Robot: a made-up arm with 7 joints.
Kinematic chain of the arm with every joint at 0, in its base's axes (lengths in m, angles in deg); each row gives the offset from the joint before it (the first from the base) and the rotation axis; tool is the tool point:
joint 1: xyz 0 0 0.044 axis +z
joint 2: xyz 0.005 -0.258 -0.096 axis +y
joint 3: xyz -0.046 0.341 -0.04 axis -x
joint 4: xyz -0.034 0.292 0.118 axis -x
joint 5: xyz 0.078 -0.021 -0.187 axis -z
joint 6: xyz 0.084 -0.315 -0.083 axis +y
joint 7: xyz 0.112 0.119 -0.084 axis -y
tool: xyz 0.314 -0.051 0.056
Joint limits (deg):
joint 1: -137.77..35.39
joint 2: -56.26..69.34
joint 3: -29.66..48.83
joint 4: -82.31..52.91
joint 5: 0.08..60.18
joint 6: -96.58..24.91
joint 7: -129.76..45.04
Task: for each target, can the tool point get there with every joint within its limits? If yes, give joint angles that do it. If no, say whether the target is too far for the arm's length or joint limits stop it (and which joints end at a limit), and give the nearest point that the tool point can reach.
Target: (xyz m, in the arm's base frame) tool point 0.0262 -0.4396 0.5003
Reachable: no: joint limits stop it (at a limit: joint 1, joint 3, joint 4, joint 5) | nearest point 0.0313 -0.3855 0.4184 | short by 0.098 m
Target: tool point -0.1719 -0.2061 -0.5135
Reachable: yes | joints -64.21 -9.68 31.68 0.93 32.64 -4.52 -106.44
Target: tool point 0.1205 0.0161 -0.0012
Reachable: yes | joints -8.20 -27.67 2.48 -30.36 22.56 -57.85 17.91
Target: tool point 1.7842 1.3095 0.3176
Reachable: no: too far | nearest point 0.8729 0.6407 0.0922 | short by 1.153 m
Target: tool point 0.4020 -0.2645 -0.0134
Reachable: yes | joints -16.01 -29.26 10.00 15.09 15.53 5.33 -14.95
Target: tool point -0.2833 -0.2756 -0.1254
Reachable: yes | joints -33.93 30.34 41.64 21.00 53.29 -0.56 -87.01
